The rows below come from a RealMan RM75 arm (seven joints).
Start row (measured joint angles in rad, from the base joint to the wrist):
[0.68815, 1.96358, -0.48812, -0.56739, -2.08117, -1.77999, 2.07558]
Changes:
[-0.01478, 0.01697, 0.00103, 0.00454, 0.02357, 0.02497, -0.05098]
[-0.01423, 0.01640, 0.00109, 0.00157, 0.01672, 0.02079, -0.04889]
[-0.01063, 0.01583, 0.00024, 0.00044, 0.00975, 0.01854, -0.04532]
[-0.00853, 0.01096, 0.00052, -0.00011, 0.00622, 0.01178, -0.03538]
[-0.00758, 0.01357, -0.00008, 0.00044, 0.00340, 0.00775, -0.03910]
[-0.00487, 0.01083, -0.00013, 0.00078, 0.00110, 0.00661, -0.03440]
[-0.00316, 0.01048, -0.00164, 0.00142, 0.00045, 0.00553, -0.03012]
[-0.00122, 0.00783, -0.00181, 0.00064, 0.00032, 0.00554, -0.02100]
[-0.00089, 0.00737, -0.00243, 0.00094, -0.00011, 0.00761, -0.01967]
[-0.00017, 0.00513, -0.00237, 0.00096, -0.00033, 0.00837, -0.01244]
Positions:
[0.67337, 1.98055, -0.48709, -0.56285, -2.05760, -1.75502, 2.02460]
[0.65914, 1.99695, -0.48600, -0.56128, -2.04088, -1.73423, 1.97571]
[0.64851, 2.01278, -0.48576, -0.56084, -2.03113, -1.71569, 1.93039]
[0.63998, 2.02374, -0.48524, -0.56095, -2.02491, -1.70391, 1.89501]
[0.63240, 2.03731, -0.48532, -0.56051, -2.02151, -1.69616, 1.85591]
[0.62753, 2.04814, -0.48545, -0.55973, -2.02041, -1.68955, 1.82151]
[0.62437, 2.05862, -0.48709, -0.55831, -2.01996, -1.68402, 1.79139]
[0.62315, 2.06645, -0.48890, -0.55767, -2.01964, -1.67848, 1.77039]
[0.62226, 2.07382, -0.49133, -0.55673, -2.01975, -1.67087, 1.75072]
[0.62209, 2.07895, -0.49370, -0.55577, -2.02008, -1.66250, 1.73828]

